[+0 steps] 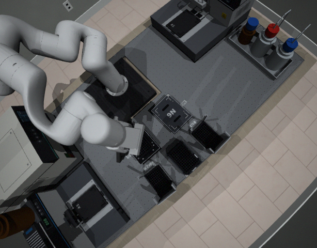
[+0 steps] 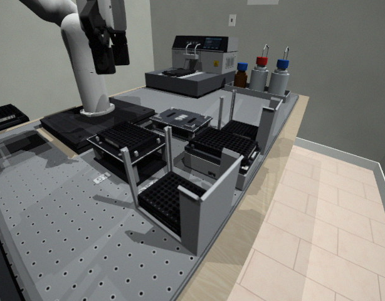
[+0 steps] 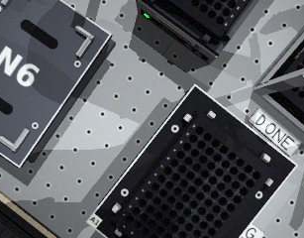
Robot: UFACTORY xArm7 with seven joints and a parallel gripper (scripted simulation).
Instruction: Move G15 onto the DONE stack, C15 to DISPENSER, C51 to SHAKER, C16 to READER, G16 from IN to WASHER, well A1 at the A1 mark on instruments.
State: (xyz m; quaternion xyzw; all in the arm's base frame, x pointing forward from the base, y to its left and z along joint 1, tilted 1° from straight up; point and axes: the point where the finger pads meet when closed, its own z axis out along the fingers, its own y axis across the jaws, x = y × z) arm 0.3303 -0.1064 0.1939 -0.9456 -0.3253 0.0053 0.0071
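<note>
Right now my hand is 170 mm above the RG nest. Round my hand: RG deck label: 80 mm to the right, 220 mm below; N6 nest: 10 mm behind, 210 mm to the left, 190 mm below.
</note>
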